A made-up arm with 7 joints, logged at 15 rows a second.
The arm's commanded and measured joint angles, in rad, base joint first. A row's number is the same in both.
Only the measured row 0 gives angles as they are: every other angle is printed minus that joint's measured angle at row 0.
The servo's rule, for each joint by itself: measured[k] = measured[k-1] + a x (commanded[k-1-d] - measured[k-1]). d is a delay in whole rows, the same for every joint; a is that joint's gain. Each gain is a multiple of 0.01, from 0.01 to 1. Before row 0 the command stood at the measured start. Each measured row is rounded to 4 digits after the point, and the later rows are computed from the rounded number. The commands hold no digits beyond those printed.
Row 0, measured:
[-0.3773, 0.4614, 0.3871, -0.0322, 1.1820, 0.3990, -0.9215]
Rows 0 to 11, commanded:
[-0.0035, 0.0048, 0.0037, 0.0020, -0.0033, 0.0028, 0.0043]
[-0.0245, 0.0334, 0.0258, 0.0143, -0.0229, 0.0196, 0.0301]
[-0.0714, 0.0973, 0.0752, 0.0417, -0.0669, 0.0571, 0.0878]
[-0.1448, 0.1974, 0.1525, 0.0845, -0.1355, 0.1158, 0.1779]
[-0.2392, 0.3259, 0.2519, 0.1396, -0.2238, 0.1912, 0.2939]
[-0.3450, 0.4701, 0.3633, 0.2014, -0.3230, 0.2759, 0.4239]
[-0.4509, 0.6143, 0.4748, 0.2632, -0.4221, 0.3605, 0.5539]
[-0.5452, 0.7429, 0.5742, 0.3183, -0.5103, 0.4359, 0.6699]
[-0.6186, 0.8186, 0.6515, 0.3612, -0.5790, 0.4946, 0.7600]
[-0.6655, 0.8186, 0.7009, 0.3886, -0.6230, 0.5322, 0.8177]
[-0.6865, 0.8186, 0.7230, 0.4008, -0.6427, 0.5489, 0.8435]
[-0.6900, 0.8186, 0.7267, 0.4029, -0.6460, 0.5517, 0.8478]
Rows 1 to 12, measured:
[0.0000, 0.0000, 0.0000, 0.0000, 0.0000, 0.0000, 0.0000]
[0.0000, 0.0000, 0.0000, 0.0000, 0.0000, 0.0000, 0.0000]
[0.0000, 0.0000, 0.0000, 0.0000, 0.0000, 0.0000, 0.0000]
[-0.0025, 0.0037, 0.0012, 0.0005, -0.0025, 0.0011, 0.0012]
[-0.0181, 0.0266, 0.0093, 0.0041, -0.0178, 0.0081, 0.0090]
[-0.0559, 0.0810, 0.0310, 0.0139, -0.0546, 0.0267, 0.0303]
[-0.1190, 0.1706, 0.0711, 0.0323, -0.1153, 0.0606, 0.0702]
[-0.2043, 0.2902, 0.1308, 0.0602, -0.1967, 0.1102, 0.1306]
[-0.3042, 0.4287, 0.2075, 0.0969, -0.2914, 0.1732, 0.2098]
[-0.4084, 0.5716, 0.2957, 0.1401, -0.3894, 0.2444, 0.3027]
[-0.5055, 0.7035, 0.3876, 0.1864, -0.4801, 0.3172, 0.4018]
[-0.5858, 0.7921, 0.4747, 0.2318, -0.5543, 0.3846, 0.4985]
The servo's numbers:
d 3
a 0.71 0.77 0.33 0.26 0.75 0.38 0.27

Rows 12 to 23, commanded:
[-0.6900, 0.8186, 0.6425, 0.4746, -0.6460, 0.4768, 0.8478]
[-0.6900, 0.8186, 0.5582, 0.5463, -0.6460, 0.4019, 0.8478]
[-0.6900, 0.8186, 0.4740, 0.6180, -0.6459, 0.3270, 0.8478]
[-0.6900, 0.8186, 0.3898, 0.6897, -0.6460, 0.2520, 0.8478]
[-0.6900, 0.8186, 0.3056, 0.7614, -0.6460, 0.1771, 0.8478]
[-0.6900, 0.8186, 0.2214, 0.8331, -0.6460, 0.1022, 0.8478]
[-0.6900, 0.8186, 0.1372, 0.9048, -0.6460, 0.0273, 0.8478]
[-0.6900, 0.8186, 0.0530, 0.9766, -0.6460, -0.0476, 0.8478]
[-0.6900, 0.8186, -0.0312, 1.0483, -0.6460, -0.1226, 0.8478]
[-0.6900, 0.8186, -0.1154, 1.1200, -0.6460, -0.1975, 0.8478]
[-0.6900, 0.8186, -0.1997, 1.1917, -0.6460, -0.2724, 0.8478]
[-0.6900, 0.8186, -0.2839, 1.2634, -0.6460, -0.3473, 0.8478]
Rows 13 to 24, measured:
[-0.6424, 0.8125, 0.5493, 0.2726, -0.6058, 0.4407, 0.5847]
[-0.6737, 0.8172, 0.6066, 0.3059, -0.6335, 0.4818, 0.6546]
[-0.6853, 0.8183, 0.6462, 0.3311, -0.6429, 0.5084, 0.7068]
[-0.6886, 0.8185, 0.6450, 0.3684, -0.6452, 0.4964, 0.7449]
[-0.6896, 0.8186, 0.6164, 0.4147, -0.6458, 0.4605, 0.7727]
[-0.6899, 0.8186, 0.5694, 0.4676, -0.6459, 0.4098, 0.7930]
[-0.6900, 0.8186, 0.5101, 0.5253, -0.6460, 0.3498, 0.8078]
[-0.6900, 0.8186, 0.4426, 0.5867, -0.6460, 0.2842, 0.8186]
[-0.6900, 0.8186, 0.3696, 0.6508, -0.6460, 0.2150, 0.8265]
[-0.6900, 0.8186, 0.2929, 0.7168, -0.6460, 0.1437, 0.8323]
[-0.6900, 0.8186, 0.2137, 0.7843, -0.6460, 0.0710, 0.8365]
[-0.6900, 0.8186, 0.1329, 0.8529, -0.6460, -0.0026, 0.8396]

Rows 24 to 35, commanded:
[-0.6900, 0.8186, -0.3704, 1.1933, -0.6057, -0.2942, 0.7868]
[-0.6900, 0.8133, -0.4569, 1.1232, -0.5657, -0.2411, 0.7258]
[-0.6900, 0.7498, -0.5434, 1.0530, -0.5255, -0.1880, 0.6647]
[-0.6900, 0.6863, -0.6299, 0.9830, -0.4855, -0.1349, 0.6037]
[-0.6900, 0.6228, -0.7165, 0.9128, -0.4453, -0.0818, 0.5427]
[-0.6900, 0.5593, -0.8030, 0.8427, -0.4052, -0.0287, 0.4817]
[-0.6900, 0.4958, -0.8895, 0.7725, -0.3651, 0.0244, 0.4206]
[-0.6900, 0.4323, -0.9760, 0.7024, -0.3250, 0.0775, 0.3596]
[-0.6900, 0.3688, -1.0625, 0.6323, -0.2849, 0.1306, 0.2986]
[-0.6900, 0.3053, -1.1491, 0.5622, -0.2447, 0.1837, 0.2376]
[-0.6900, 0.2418, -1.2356, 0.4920, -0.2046, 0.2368, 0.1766]
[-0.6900, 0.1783, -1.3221, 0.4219, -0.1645, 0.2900, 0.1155]
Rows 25 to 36, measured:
[-0.6900, 0.8186, 0.0510, 0.9223, -0.6460, -0.0767, 0.8418]
[-0.6900, 0.8186, -0.0317, 0.9923, -0.6460, -0.1511, 0.8434]
[-0.6900, 0.8186, -0.1149, 1.0628, -0.6460, -0.2257, 0.8446]
[-0.6900, 0.8186, -0.1992, 1.0967, -0.6158, -0.2517, 0.8290]
[-0.6900, 0.8145, -0.2842, 1.1036, -0.5782, -0.2477, 0.8011]
[-0.6900, 0.7647, -0.3697, 1.0904, -0.5387, -0.2250, 0.7643]
[-0.6900, 0.7043, -0.4556, 1.0625, -0.4988, -0.1908, 0.7209]
[-0.6900, 0.6415, -0.5417, 1.0236, -0.4587, -0.1494, 0.6728]
[-0.6900, 0.5782, -0.6279, 0.9766, -0.4186, -0.1035, 0.6212]
[-0.6900, 0.5148, -0.7142, 0.9235, -0.3785, -0.0549, 0.5670]
[-0.6900, 0.4513, -0.8006, 0.8660, -0.3384, -0.0046, 0.5110]
[-0.6900, 0.3878, -0.8870, 0.8052, -0.2983, 0.0468, 0.4537]

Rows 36 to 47, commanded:
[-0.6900, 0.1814, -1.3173, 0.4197, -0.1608, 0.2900, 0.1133]
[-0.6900, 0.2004, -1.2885, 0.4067, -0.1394, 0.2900, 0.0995]
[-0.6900, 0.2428, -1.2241, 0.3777, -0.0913, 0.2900, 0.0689]
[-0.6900, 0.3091, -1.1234, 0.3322, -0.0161, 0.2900, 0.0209]
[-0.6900, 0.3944, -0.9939, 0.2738, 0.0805, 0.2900, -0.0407]
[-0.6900, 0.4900, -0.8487, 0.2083, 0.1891, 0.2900, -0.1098]
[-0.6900, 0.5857, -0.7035, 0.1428, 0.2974, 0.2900, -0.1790]
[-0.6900, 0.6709, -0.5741, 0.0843, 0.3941, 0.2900, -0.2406]
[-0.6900, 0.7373, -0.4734, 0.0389, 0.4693, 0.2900, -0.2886]
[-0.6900, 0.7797, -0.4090, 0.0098, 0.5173, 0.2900, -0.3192]
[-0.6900, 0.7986, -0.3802, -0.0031, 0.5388, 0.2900, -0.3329]
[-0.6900, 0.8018, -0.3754, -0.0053, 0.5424, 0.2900, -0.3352]
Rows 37 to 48, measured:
[-0.6900, 0.3243, -0.9735, 0.7420, -0.2581, 0.0988, 0.3954]
[-0.6900, 0.2608, -1.0600, 0.6770, -0.2180, 0.1512, 0.3363]
[-0.6900, 0.1973, -1.1465, 0.6107, -0.1779, 0.2039, 0.2767]
[-0.6900, 0.1851, -1.2029, 0.5610, -0.1651, 0.2366, 0.2326]
[-0.6900, 0.1969, -1.2311, 0.5209, -0.1458, 0.2569, 0.1967]
[-0.6900, 0.2322, -1.2288, 0.4837, -0.1049, 0.2695, 0.1622]
[-0.6900, 0.2914, -1.1940, 0.4443, -0.0383, 0.2773, 0.1240]
[-0.6900, 0.3707, -1.1280, 0.4000, 0.0508, 0.2821, 0.0795]
[-0.6900, 0.4626, -1.0358, 0.3502, 0.1545, 0.2851, 0.0284]
[-0.6900, 0.5574, -0.9261, 0.2963, 0.2617, 0.2870, -0.0276]
[-0.6900, 0.6448, -0.8099, 0.2412, 0.3610, 0.2881, -0.0851]
[-0.6900, 0.7160, -0.6989, 0.1886, 0.4422, 0.2888, -0.1400]

